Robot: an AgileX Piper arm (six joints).
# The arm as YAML. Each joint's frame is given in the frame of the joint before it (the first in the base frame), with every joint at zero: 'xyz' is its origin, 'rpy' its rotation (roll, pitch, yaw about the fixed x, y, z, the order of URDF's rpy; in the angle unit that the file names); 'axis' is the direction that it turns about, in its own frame. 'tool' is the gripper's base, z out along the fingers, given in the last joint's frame.
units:
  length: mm
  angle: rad
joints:
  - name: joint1
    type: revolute
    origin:
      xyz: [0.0, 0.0, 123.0]
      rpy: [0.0, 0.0, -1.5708]
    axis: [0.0, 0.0, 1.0]
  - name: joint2
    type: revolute
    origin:
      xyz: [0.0, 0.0, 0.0]
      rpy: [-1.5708, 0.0, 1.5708]
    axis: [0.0, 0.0, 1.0]
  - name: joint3
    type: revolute
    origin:
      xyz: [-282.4, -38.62, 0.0]
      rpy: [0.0, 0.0, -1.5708]
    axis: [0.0, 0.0, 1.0]
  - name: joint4
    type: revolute
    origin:
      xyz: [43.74, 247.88, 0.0]
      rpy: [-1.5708, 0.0, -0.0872]
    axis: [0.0, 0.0, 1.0]
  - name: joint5
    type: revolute
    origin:
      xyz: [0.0, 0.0, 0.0]
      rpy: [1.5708, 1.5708, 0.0]
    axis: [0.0, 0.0, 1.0]
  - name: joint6
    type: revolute
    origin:
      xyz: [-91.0, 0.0, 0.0]
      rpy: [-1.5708, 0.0, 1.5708]
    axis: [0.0, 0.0, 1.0]
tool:
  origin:
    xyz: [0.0, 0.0, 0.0]
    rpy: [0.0, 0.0, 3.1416]
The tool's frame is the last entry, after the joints.
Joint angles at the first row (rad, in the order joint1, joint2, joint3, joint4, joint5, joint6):
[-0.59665 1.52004 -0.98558 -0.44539 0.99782 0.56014]
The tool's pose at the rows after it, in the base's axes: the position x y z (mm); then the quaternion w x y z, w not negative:
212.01 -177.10 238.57 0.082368 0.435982 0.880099 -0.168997
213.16 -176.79 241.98 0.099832 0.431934 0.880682 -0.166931
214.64 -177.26 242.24 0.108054 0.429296 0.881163 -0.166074
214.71 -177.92 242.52 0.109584 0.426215 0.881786 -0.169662
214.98 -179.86 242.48 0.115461 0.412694 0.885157 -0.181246
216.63 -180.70 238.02 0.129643 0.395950 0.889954 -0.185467
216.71 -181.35 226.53 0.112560 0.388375 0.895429 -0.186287
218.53 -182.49 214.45 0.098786 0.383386 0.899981 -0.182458
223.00 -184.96 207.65 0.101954 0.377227 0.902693 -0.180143
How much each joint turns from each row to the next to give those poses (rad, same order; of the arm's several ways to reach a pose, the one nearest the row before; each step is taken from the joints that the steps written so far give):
[0.00211 -0.01846 -0.00001 0.06121 -0.03684 -0.04157]
[-0.00002 -0.01162 0.00003 0.00595 -0.02525 -0.00838]
[0.00002 0.00001 -0.00002 0.00130 -0.01721 -0.00292]
[-0.00003 0.00001 -0.00001 -0.00863 -0.00383 -0.00101]
[0.00002 -0.00001 0.00430 -0.02867 -0.01961 -0.00822]
[-0.00001 0.00252 0.02000 -0.01726 -0.05476 -0.01123]
[0.00000 0.02517 0.01883 -0.01212 -0.00964 -0.00243]
[-0.00089 0.03214 0.01313 -0.00210 -0.01699 -0.00185]
[-0.00081 0.02580 0.00001 -0.00346 -0.03264 -0.00188]

